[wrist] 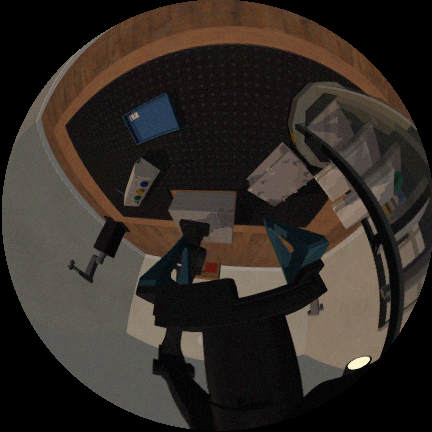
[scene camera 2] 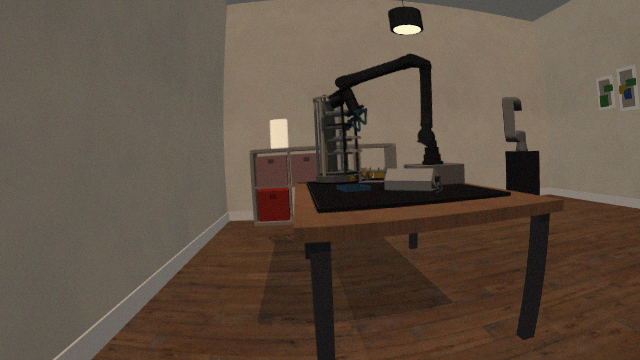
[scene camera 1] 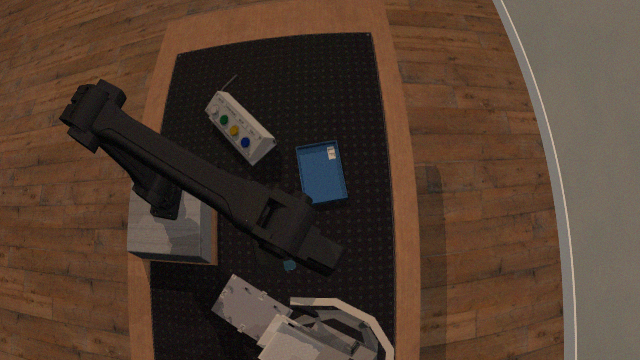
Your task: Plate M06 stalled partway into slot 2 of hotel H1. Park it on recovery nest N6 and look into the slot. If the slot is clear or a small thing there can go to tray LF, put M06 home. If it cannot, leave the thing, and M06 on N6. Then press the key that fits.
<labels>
One and the same spot on a button box: [scene camera 2: 410, 179] is [wrist: 127, 182].
</labels>
